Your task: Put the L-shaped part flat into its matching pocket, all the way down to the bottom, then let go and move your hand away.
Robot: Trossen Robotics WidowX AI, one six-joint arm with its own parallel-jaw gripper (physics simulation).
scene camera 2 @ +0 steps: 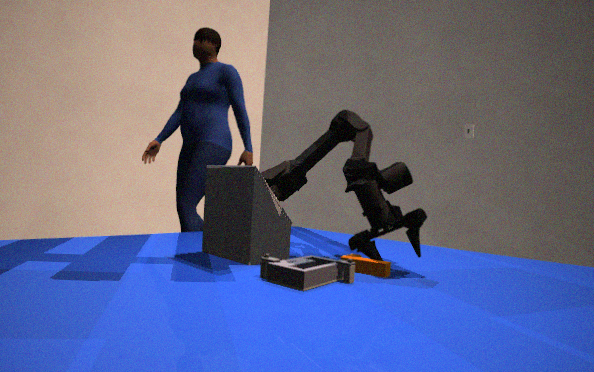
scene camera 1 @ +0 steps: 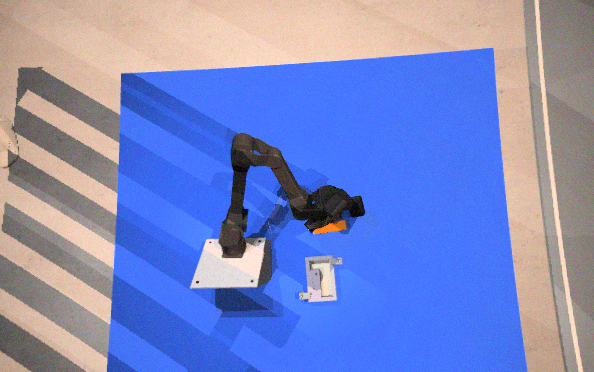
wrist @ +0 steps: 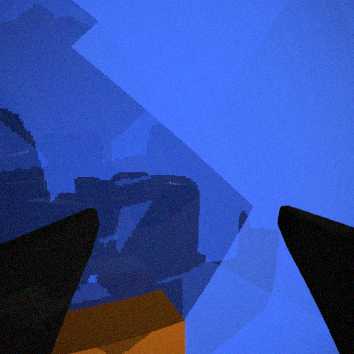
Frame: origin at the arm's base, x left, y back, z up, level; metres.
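Where they show: gripper, between the fingertips: [scene camera 2: 402,263] [wrist: 189,217]; arm's base, origin of its link: [scene camera 2: 258,205] [scene camera 1: 234,250].
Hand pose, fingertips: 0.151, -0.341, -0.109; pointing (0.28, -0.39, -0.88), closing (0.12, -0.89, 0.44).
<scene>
Each offset is from my fingertips to the top centre of the thing, as dx, dy, dz. "*": to the spot under its first point. Level surfaces: height alone.
The orange L-shaped part @(-0.059, +0.055, +0.009) [scene camera 1: 330,228] [scene camera 2: 376,268] [wrist: 162,339] lies on the blue mat, outside the pocket; part of it is hidden by the gripper in the scene camera 1 view. The light grey pocket frame @(-0.237, +0.079, +0.027) [scene camera 1: 320,299] [scene camera 2: 322,278] stands apart from it, with a pale floor and a raised block inside. My gripper [scene camera 2: 399,257] [wrist: 189,217] is wide open and empty, its fingertips low above the mat beside the part. In the wrist view the part's end shows at the bottom, next to the left finger and partly hidden by it.
Small tabs stick out at two corners of the pocket frame, one @(* -0.183, +0.026, +0.020) [scene camera 1: 337,261] near the part's side. The arm's base block [scene camera 1: 230,267] [scene camera 2: 230,215] stands left of the frame. A person in blue [scene camera 2: 207,110] stands behind the base. Shadows cross the blue mat @(dz -0.022) [scene camera 1: 425,150].
</scene>
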